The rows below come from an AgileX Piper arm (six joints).
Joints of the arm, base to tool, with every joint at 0 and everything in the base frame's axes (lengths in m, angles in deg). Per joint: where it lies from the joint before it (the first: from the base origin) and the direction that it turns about. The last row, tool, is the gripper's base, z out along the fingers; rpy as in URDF.
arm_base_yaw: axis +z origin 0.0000 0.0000 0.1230
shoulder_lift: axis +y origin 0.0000 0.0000 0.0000
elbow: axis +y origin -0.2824 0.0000 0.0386
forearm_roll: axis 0.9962 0 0.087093 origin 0.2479 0.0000 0.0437
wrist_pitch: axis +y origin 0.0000 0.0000 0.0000
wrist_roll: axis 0.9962 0 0.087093 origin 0.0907 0.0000 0.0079
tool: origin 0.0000 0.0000 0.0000 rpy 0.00 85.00 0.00
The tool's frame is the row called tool.
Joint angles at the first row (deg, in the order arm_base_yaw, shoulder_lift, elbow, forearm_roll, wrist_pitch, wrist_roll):
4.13 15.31 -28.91 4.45 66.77 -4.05
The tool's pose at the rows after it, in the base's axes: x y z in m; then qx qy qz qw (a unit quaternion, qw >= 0):
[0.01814 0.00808 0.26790 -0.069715 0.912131 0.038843 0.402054]
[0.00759 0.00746 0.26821 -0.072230 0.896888 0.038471 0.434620]
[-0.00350 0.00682 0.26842 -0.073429 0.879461 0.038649 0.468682]
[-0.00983 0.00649 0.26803 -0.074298 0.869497 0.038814 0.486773]
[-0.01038 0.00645 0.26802 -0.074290 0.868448 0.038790 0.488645]
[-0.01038 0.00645 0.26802 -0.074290 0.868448 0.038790 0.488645]
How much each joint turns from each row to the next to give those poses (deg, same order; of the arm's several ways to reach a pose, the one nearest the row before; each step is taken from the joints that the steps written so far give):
0.00 -4.95 0.72 0.23 -1.37 -0.64
0.00 -4.24 0.14 0.10 -0.01 -0.28
0.00 -4.37 0.00 0.11 0.00 -0.12
0.00 -2.46 0.00 0.08 0.11 -0.09
0.00 -0.23 0.00 0.00 -0.02 0.00
0.00 0.00 0.00 0.00 0.00 0.00

